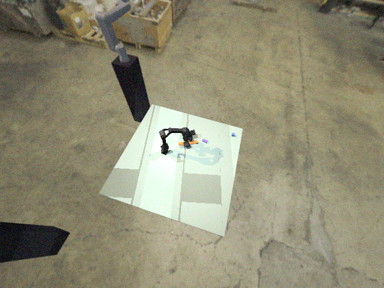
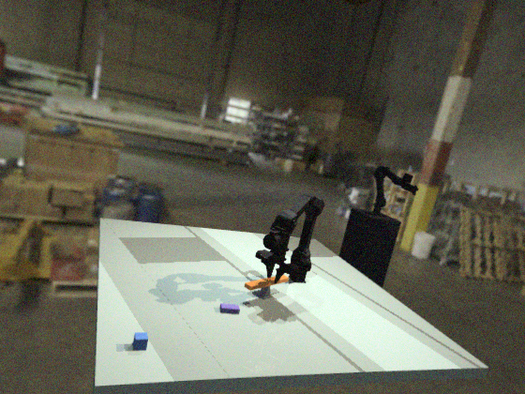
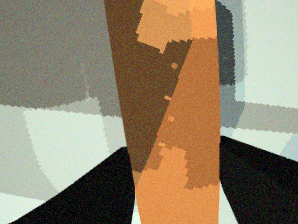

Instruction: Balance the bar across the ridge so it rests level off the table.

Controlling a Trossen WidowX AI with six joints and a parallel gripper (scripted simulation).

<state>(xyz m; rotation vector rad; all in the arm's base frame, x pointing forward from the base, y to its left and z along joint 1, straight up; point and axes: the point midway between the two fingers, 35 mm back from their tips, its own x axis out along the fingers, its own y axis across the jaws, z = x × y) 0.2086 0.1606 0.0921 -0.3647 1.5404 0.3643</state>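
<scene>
The orange bar lies 30 mm ahead of my gripper tip and 10 mm to the left of it. From my gripper tip the other things lie so: blue cube 530 mm ahead, 340 mm to the left, 40 mm below; then purple block 210 mm ahead, 130 mm to the left, 50 mm below.
</scene>
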